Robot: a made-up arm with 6 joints. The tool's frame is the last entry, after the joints.
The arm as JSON. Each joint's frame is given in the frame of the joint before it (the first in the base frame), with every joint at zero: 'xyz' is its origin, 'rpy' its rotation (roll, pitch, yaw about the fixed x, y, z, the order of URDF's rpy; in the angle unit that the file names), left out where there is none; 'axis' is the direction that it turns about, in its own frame. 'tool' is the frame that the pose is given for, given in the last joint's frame.
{
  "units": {
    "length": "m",
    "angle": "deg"
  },
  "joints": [
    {
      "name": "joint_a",
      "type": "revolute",
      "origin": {
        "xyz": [
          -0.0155,
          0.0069,
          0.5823
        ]
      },
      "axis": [
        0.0,
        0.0,
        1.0
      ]
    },
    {
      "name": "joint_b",
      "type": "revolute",
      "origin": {
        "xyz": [
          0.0,
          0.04,
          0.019
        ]
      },
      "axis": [
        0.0,
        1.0,
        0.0
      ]
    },
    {
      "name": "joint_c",
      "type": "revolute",
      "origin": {
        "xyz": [
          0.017,
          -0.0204,
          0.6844
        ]
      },
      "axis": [
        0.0,
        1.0,
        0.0
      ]
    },
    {
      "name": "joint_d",
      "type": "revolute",
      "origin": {
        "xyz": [
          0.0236,
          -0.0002,
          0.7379
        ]
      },
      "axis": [
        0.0,
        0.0,
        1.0
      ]
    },
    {
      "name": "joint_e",
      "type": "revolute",
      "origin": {
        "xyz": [
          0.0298,
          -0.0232,
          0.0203
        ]
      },
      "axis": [
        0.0,
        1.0,
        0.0
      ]
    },
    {
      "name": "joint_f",
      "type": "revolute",
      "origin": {
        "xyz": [
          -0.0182,
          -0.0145,
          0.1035
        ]
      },
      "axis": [
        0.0,
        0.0,
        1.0
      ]
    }
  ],
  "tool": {
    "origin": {
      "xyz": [
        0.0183,
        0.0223,
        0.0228
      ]
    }
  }
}
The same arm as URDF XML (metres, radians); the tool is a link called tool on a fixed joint. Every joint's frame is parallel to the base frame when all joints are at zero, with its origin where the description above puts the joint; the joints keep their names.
<robot name="arm">
  <joint name="joint_a" type="continuous">
    <parent link="base"/>
    <child link="link1"/>
    <origin xyz="-0.0155 0.0069 0.5823"/>
    <axis xyz="0 0 1"/>
  </joint>
  <joint name="joint_b" type="continuous">
    <parent link="link1"/>
    <child link="link2"/>
    <origin xyz="0.0000 0.0400 0.0190"/>
    <axis xyz="0 1 0"/>
  </joint>
  <joint name="joint_c" type="continuous">
    <parent link="link2"/>
    <child link="link3"/>
    <origin xyz="0.0170 -0.0204 0.6844"/>
    <axis xyz="0 1 0"/>
  </joint>
  <joint name="joint_d" type="continuous">
    <parent link="link3"/>
    <child link="link4"/>
    <origin xyz="0.0236 -0.0002 0.7379"/>
    <axis xyz="0 0 1"/>
  </joint>
  <joint name="joint_e" type="continuous">
    <parent link="link4"/>
    <child link="link5"/>
    <origin xyz="0.0298 -0.0232 0.0203"/>
    <axis xyz="0 1 0"/>
  </joint>
  <joint name="joint_f" type="continuous">
    <parent link="link5"/>
    <child link="link6"/>
    <origin xyz="-0.0182 -0.0145 0.1035"/>
    <axis xyz="0 0 1"/>
  </joint>
  <joint name="tool_joint" type="fixed">
    <parent link="link6"/>
    <child link="tool"/>
    <origin xyz="0.0183 0.0223 0.0228"/>
  </joint>
  <link name="base"/>
  <link name="link1"/>
  <link name="link2"/>
  <link name="link3"/>
  <link name="link4"/>
  <link name="link5"/>
  <link name="link6"/>
  <link name="tool"/>
</robot>

